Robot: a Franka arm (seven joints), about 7 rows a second.
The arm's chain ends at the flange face. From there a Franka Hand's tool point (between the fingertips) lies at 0.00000 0.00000 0.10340 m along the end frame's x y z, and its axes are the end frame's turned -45 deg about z.
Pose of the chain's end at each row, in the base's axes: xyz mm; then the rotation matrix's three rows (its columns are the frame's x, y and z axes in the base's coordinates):
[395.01, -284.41, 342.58], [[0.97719, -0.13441, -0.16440], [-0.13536, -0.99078, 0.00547], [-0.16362, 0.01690, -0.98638]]
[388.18, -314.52, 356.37], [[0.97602, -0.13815, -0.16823], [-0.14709, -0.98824, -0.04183], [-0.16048, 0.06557, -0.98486]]
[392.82, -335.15, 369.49], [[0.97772, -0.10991, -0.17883], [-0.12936, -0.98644, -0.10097], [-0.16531, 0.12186, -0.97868]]
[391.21, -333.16, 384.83], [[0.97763, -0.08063, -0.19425], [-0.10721, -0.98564, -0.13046], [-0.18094, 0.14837, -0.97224]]
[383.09, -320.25, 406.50], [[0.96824, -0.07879, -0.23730], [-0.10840, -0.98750, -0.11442], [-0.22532, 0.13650, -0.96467]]
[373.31, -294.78, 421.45], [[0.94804, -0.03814, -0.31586], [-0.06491, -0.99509, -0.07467], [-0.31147, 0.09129, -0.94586]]
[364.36, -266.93, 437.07], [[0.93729, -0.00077, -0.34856], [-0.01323, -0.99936, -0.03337], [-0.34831, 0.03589, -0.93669]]
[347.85, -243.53, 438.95], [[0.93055, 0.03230, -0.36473], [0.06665, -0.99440, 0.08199], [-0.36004, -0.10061, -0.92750]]
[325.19, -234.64, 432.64], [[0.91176, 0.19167, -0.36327], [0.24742, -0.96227, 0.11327], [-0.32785, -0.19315, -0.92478]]
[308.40, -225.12, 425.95], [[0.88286, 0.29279, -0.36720], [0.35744, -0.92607, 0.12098], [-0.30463, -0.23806, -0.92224]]
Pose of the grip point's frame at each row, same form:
[378.01, -283.84, 240.59], [[0.78602, 0.59594, -0.16440], [0.60487, -0.79630, 0.00547], [-0.12765, -0.10375, -0.98638]]
[370.79, -318.85, 254.54], [[0.78784, 0.59246, -0.16823], [0.59478, -0.80280, -0.04183], [-0.15984, -0.06711, -0.98486]]
[374.33, -345.59, 268.29], [[0.76907, 0.61363, -0.17883], [0.60605, -0.78899, -0.10097], [-0.20306, -0.03072, -0.97868]]
[371.12, -346.65, 284.30], [[0.74830, 0.63427, -0.19425], [0.62114, -0.77276, -0.13046], [-0.23286, -0.02303, -0.97224]]
[358.55, -332.08, 306.75], [[0.74036, 0.62894, -0.23730], [0.62162, -0.77492, -0.11442], [-0.25585, -0.06281, -0.96467]]
[340.65, -302.50, 323.65], [[0.69733, 0.64340, -0.31586], [0.65774, -0.74953, -0.07467], [-0.28479, -0.15569, -0.94586]]
[328.32, -270.38, 340.22], [[0.66331, 0.66222, -0.34856], [0.69730, -0.71601, -0.03337], [-0.27167, -0.22091, -0.93669]]
[310.14, -235.05, 343.05], [[0.63516, 0.68084, -0.36473], [0.75028, -0.65602, 0.08199], [-0.18344, -0.32573, -0.92750]]
[287.63, -222.93, 337.02], [[0.50918, 0.78024, -0.36327], [0.85538, -0.50548, 0.11327], [-0.09525, -0.36840, -0.92478]]
[270.43, -212.61, 330.59], [[0.41724, 0.83131, -0.36720], [0.90758, -0.40208, 0.12098], [-0.04707, -0.38374, -0.92224]]

